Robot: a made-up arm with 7 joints.
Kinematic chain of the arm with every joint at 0, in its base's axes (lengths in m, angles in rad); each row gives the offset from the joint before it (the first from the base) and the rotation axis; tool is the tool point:
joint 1: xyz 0 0 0.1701 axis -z
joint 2: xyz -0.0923 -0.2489 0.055 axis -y
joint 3: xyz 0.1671 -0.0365 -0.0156 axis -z
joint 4: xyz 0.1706 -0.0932 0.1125 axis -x
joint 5: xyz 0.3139 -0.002 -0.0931 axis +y
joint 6: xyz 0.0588 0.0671 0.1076 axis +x
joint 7: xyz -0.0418 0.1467 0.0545 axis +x
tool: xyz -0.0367 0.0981 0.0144
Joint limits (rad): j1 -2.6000..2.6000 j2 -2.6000..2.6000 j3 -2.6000..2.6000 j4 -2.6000..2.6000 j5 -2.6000..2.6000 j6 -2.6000..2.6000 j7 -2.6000..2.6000
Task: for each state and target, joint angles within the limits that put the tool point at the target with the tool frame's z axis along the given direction. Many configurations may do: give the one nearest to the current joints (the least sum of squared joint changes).
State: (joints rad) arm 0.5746 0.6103 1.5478 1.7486 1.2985 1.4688 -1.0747
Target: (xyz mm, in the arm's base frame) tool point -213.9 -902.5 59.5 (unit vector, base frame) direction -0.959 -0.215 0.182
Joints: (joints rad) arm -0.1204 1.2479 2.2012 1.3728 0.8487 2.0387 -0.6836
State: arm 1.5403 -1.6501 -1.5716 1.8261 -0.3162 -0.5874 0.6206
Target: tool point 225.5 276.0 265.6 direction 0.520 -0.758 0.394
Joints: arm 1.4203 -1.8381 -1.7027 1.1770 0.5560 -0.1963 0.6444
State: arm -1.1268 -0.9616 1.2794 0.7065 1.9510 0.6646 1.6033
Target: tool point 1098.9 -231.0 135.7 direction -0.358 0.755 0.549
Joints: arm -1.4387 -1.1703 1.3559 1.1884 1.9563 0.8672 1.2653
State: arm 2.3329 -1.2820 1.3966 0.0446 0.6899 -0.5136 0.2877
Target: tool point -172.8 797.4 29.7 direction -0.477 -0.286 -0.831
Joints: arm 2.5930 -2.0871 1.7579 0.4100 -0.0789 -0.7145 0.6662
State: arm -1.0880 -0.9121 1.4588 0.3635 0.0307 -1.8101 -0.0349
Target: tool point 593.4 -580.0 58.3 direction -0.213 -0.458 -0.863
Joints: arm -0.9680 -1.0957 1.3431 0.3713 -0.3292 -1.9154 -0.3377
